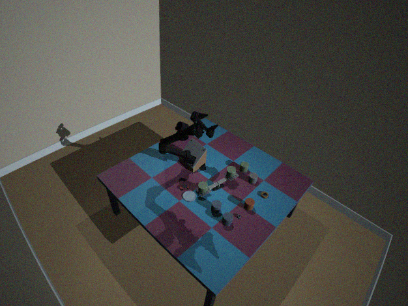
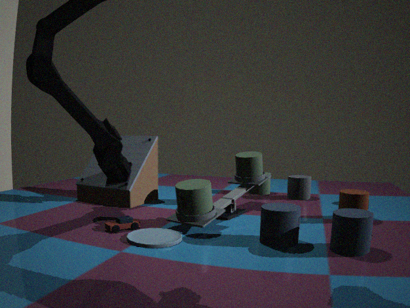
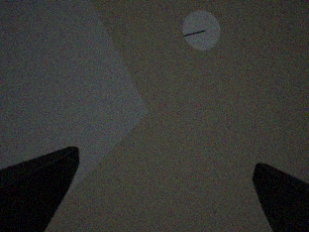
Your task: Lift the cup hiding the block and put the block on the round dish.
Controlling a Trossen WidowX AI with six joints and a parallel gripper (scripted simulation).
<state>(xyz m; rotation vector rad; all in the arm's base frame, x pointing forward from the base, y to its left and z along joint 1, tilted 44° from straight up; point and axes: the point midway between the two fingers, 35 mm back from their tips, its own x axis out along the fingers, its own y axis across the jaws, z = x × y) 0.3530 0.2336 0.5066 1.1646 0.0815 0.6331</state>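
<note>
Now: the green cup 620 mm below my gripper tip and 40 mm behind it. From my gripper tip the other things lie so: small balance: 660 mm below, 140 mm to the left, 10 mm ahead; then grey block: 640 mm below, 40 mm behind, 20 mm to the left; then round dish: 680 mm below, 80 mm to the right, 80 mm behind.
</note>
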